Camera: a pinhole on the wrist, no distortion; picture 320 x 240 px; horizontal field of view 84.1 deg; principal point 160.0 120.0 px. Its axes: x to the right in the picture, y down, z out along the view. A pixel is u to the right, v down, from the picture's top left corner.
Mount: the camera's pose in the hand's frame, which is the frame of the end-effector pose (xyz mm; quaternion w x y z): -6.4 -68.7 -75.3 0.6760 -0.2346 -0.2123 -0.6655
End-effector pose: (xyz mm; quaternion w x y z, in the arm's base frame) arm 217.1 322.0 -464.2 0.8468 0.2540 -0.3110 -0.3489
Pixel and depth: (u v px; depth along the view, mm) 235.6 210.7 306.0
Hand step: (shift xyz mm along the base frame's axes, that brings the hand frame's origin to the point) -75.1 -165.1 227.5
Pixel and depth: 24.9 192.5 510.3
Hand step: 288.3 170.9 490.1
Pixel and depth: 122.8 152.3 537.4
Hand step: 7.0 79.0 450.6
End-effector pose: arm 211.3 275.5 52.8 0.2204 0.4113 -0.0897 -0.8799
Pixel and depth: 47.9 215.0 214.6
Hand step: -17.8 -201.2 -11.2
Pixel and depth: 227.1 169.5 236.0
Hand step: -163.3 -36.5 60.7
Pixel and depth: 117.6 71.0 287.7
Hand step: 6.3 -106.3 183.8
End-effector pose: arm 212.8 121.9 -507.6 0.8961 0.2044 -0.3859 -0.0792
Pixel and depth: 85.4 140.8 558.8
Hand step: -126.1 321.1 380.3
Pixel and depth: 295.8 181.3 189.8
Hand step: -69.2 -133.5 113.9
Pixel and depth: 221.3 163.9 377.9
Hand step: -150.7 -73.4 275.6
